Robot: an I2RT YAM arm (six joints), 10 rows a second.
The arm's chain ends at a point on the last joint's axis. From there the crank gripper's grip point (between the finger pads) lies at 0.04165 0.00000 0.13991 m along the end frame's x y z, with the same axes.
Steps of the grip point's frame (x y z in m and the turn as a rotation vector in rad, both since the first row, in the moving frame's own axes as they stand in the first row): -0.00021 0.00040 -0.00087 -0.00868 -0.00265 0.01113; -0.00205 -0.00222 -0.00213 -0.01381 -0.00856 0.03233; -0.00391 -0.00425 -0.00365 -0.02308 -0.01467 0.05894; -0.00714 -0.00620 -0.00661 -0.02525 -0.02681 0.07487; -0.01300 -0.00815 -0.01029 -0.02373 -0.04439 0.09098
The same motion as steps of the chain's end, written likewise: 0.00017 -0.00128 -0.00097 -0.00868 -0.00265 0.01113; -0.00080 -0.00548 -0.00246 -0.01381 -0.00856 0.03233; -0.00169 -0.00988 -0.00418 -0.02308 -0.01467 0.05894; -0.00313 -0.01272 -0.00759 -0.02525 -0.02681 0.07487; -0.00644 -0.01499 -0.01191 -0.02373 -0.04439 0.09098
